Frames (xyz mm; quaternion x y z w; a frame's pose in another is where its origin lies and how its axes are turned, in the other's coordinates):
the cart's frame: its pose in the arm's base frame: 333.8 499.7 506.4 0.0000 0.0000 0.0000 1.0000
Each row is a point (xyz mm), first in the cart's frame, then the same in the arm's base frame.
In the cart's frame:
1: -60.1 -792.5 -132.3
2: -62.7 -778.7 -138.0
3: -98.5 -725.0 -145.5
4: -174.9 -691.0 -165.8
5: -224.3 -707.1 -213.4
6: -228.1 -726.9 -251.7
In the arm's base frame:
1: 273.7 -292.8 374.1
2: 271.1 -279.0 368.4
3: 235.3 -225.3 360.9
4: 158.9 -191.3 340.6
5: 109.5 -207.4 293.0
6: 105.7 -227.2 254.7

